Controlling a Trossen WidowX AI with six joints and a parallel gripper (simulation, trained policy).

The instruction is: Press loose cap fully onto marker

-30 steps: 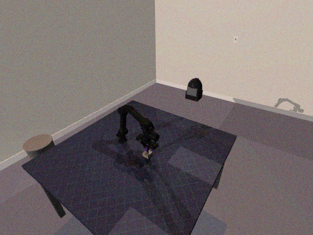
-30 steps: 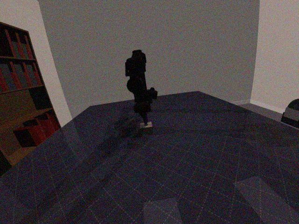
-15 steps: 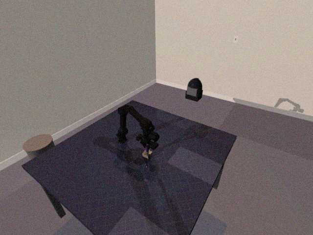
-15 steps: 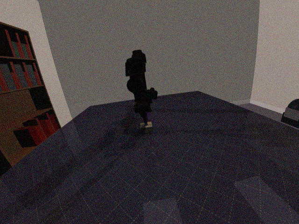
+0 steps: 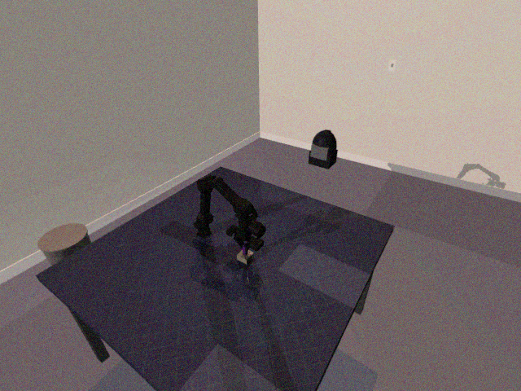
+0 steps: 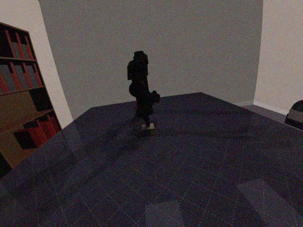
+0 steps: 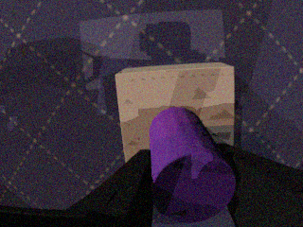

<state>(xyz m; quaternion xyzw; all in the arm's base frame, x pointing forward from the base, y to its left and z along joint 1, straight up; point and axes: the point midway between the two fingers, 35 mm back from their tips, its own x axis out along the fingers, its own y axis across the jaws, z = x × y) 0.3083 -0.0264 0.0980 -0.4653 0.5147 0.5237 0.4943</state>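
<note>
Right now the purple cap is right at my gripper tip.
</note>
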